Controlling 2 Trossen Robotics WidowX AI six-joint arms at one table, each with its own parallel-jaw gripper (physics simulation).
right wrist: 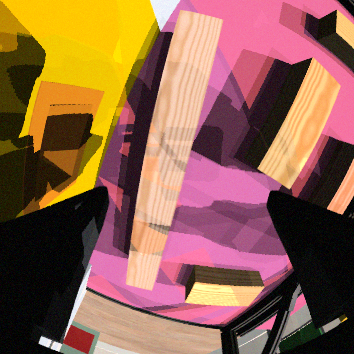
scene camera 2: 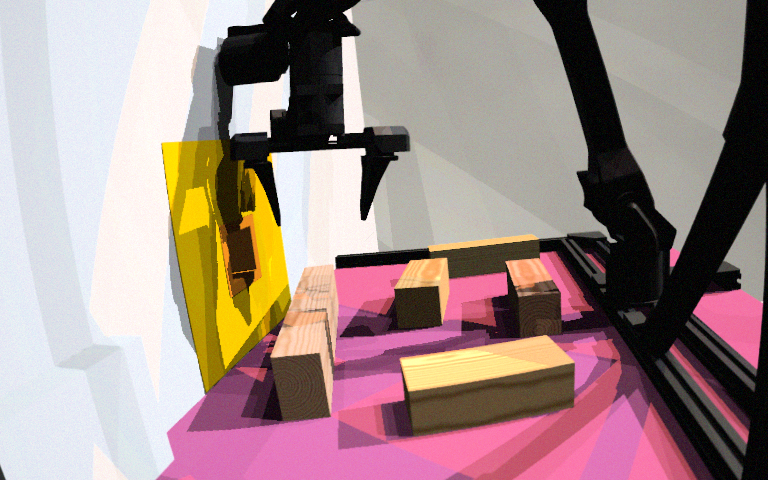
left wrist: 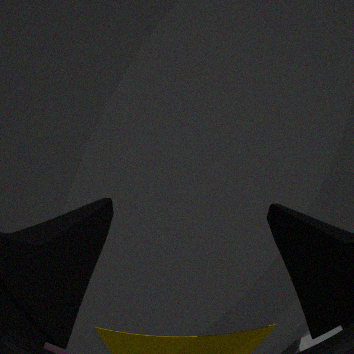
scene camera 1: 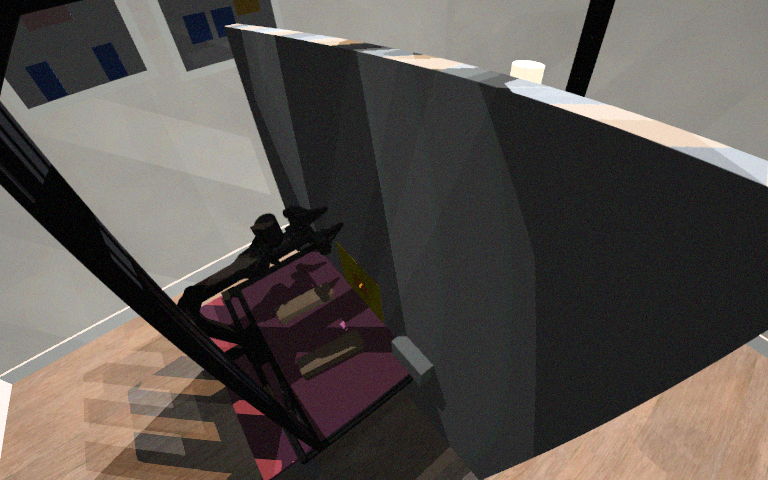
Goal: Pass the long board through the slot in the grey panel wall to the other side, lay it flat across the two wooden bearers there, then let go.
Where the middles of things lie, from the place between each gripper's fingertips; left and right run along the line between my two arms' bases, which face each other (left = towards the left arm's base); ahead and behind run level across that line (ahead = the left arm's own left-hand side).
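From my left hand: slot [scene camera 2: 238,239], 50 mm to the right, 20 mm behind, 340 mm below. Grey block [scene camera 2: 99,407], 40 mm to the right, 340 mm behind, 400 mm below.
Slot: my right gripper 2 cm past it, 12 cm to the right, 2 cm above. Grey block, from my right hand: 13 cm to the left, 34 cm behind, 8 cm below.
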